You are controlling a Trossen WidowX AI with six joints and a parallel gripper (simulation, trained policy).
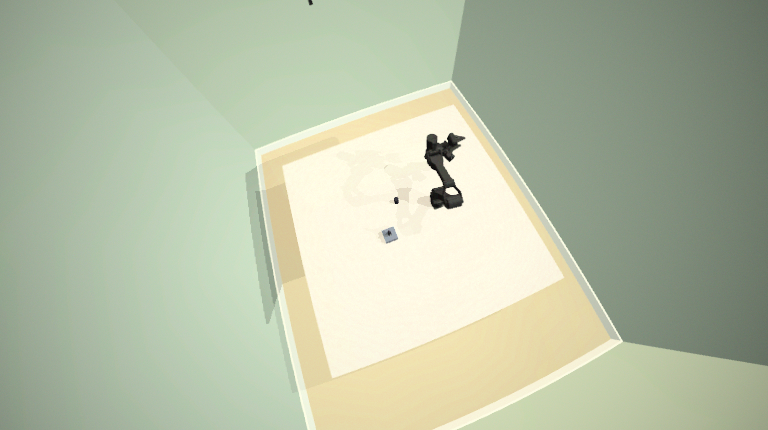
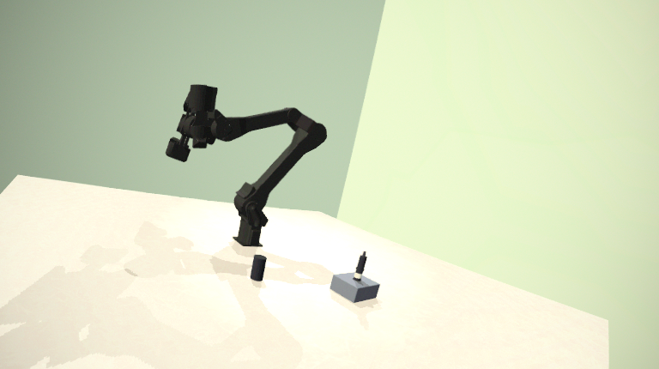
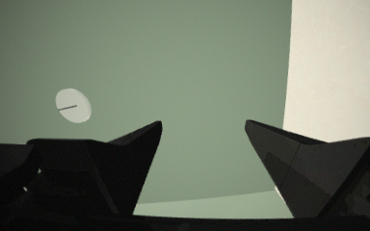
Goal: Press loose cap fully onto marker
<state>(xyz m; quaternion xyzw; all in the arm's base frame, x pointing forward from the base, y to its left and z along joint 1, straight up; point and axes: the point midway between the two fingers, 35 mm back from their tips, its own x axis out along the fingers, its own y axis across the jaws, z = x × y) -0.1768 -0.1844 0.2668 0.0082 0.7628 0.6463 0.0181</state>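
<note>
Now: the dark cap 430 mm ahead of my gripper tip, 240 mm below it and 80 mm to the left of it. Also, from my gripper tip: grey holder block: 540 mm ahead, 260 mm to the left, 250 mm below.
</note>
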